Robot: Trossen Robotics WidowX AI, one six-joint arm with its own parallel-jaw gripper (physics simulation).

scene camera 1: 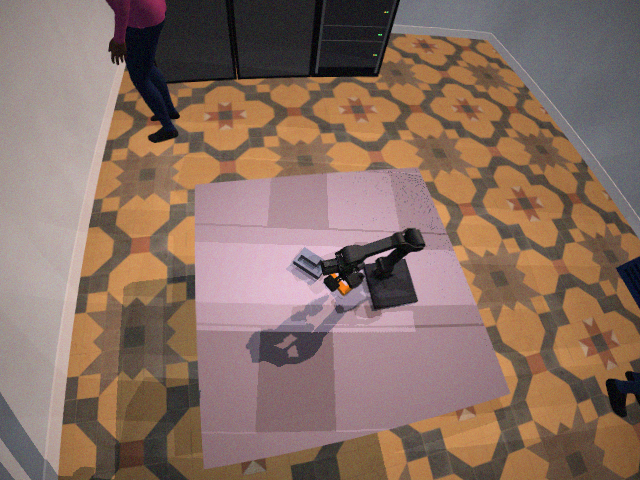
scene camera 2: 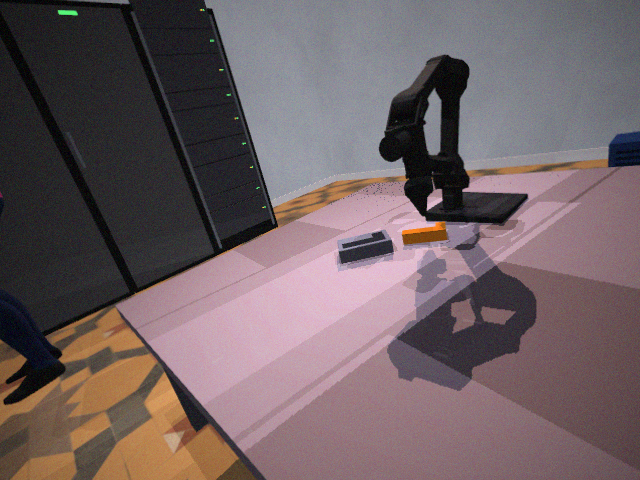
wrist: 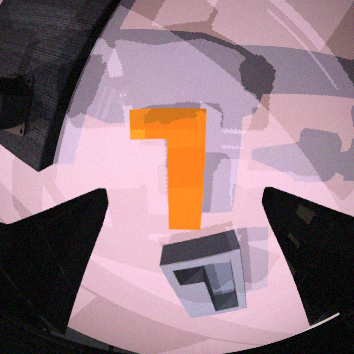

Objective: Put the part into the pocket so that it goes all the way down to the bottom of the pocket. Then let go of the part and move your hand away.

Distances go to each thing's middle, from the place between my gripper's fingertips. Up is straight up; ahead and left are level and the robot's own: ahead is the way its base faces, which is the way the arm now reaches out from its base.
Scene:
Right now my hand is 15 cm to the left of the grey pocket block point(wrist: 206, 274), 8 cm short of it and 7 cm above it. The rest, counted from my hand: orange L-shaped part point(wrist: 184, 128) 7 cm below, 1 cm to the right, 1 cm behind.

